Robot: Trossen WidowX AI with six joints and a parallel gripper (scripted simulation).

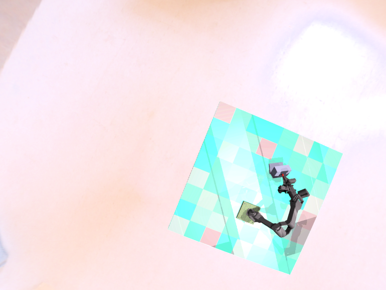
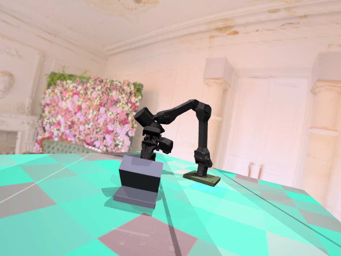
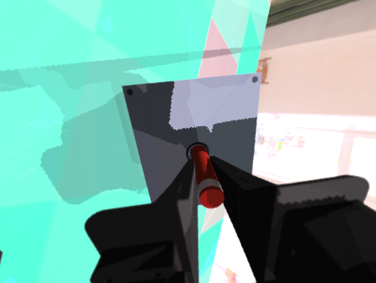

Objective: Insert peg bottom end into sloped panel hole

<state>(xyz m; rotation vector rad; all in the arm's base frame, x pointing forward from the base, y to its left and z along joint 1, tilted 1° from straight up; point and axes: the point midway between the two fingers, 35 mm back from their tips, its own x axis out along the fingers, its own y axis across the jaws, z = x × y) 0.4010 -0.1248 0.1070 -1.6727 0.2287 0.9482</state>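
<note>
The round red peg lies 1 cm to the right of my gripper tip, 1 cm behind it and 1 cm above it. Round my gripper tip: low foot (10 cm below, 5 cm ahead, 2 cm to the left); then grey sloped panel (3 cm below, 3 cm ahead, 1 cm to the left).
</note>
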